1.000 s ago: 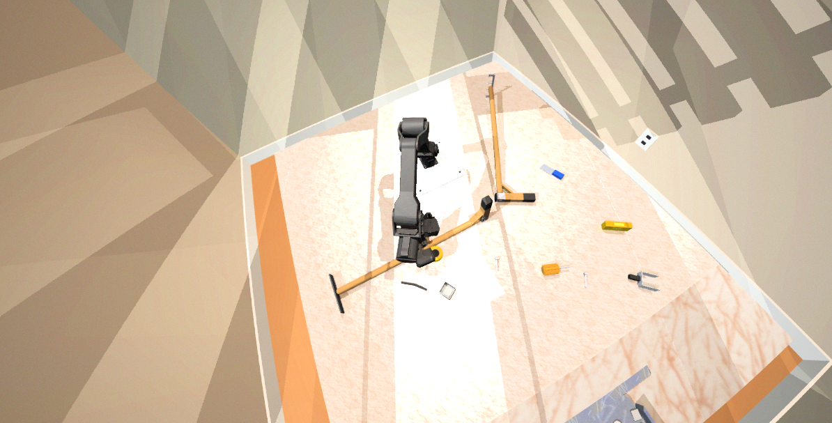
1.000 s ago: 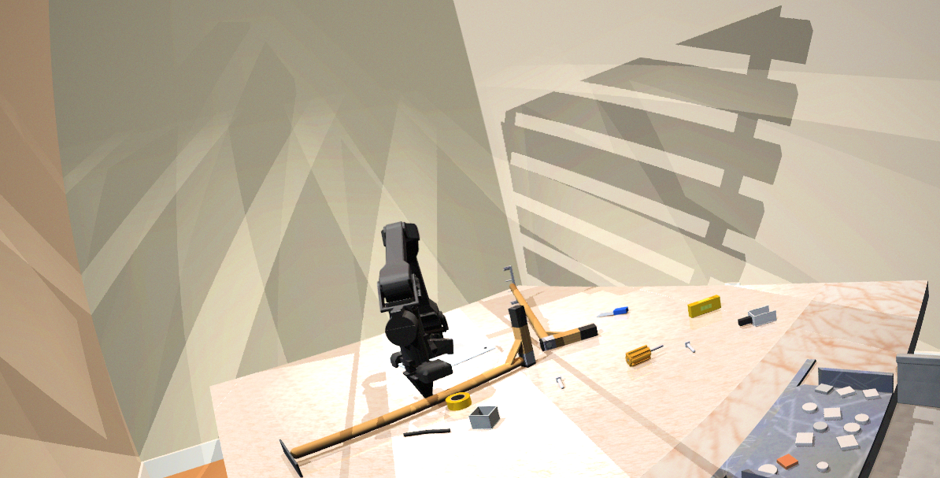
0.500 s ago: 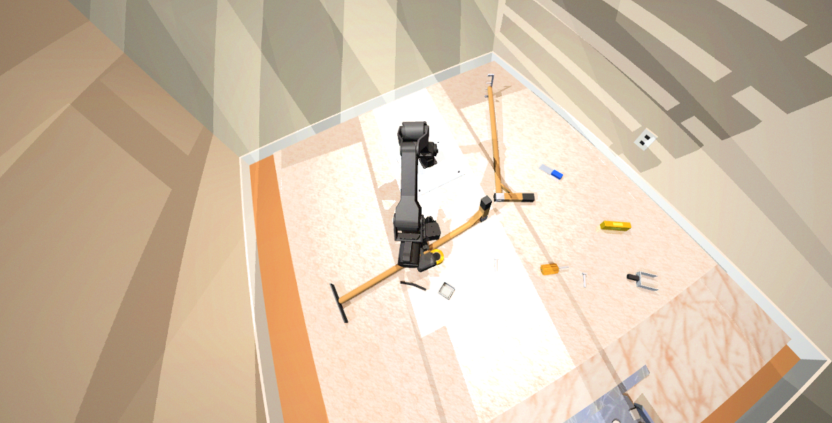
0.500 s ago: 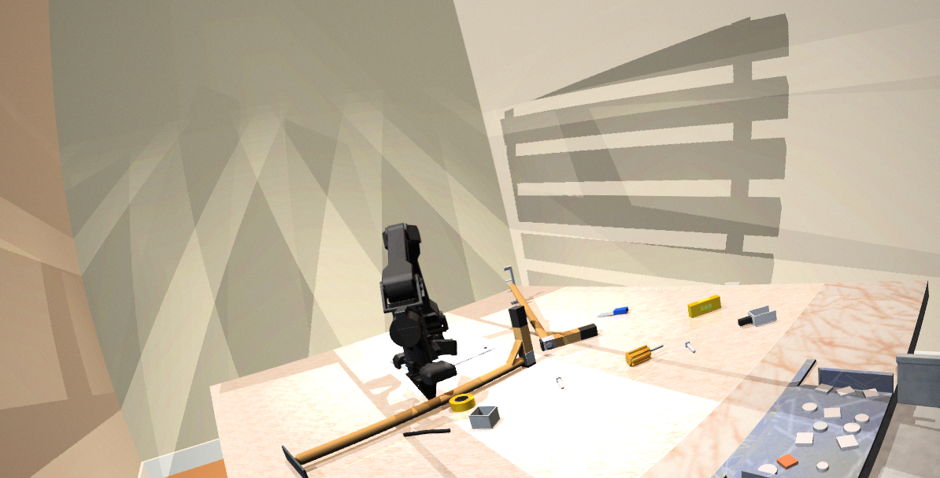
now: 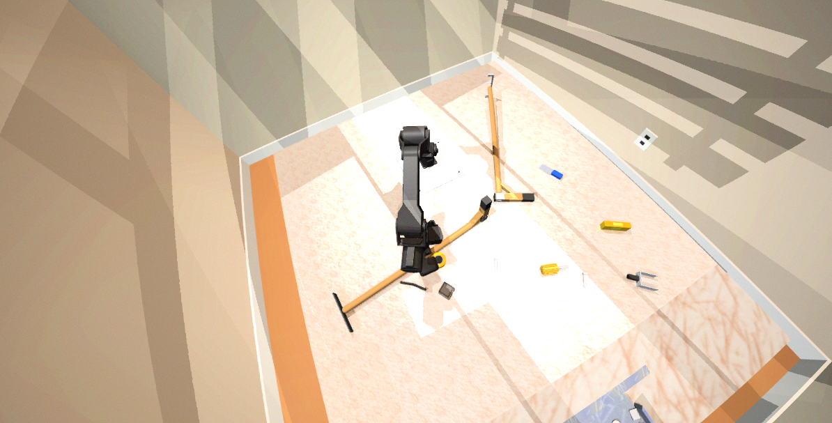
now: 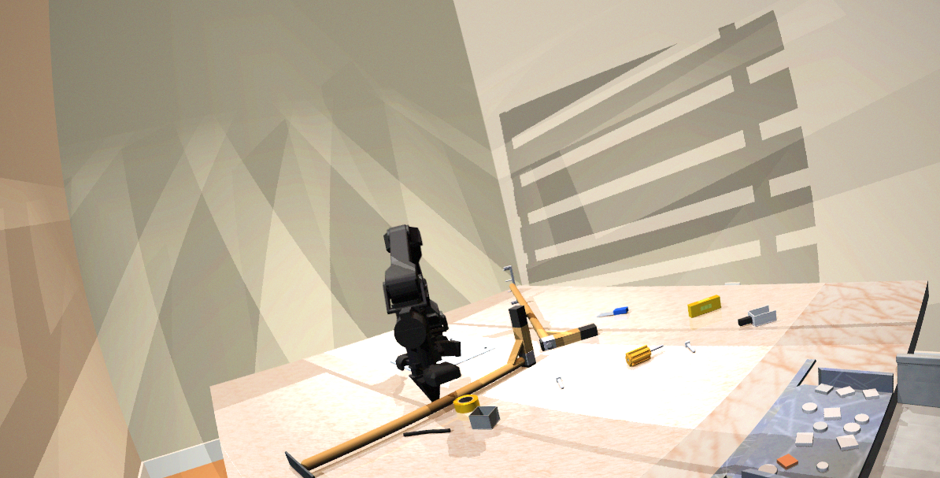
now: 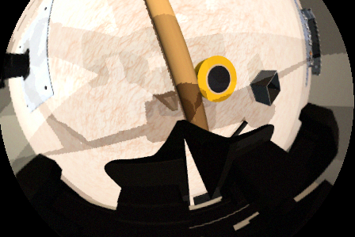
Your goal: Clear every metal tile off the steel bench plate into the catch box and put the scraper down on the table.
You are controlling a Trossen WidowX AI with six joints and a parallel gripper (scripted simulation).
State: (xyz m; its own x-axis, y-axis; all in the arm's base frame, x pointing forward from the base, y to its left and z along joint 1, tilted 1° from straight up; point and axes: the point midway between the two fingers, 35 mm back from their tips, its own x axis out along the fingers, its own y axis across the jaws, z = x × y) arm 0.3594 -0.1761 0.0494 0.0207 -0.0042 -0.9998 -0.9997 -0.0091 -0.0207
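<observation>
The long scraper lies 50 mm above my gripper tip, 20 mm to the right of it and 20 mm ahead of it. Also, from my gripper tip: grey box 150 mm ahead, 30 mm to the left, 10 mm below; then yellow tape roll 50 mm ahead, 40 mm to the left, 10 mm below; then black strip 90 mm ahead, 70 mm to the right, 10 mm below.
</observation>
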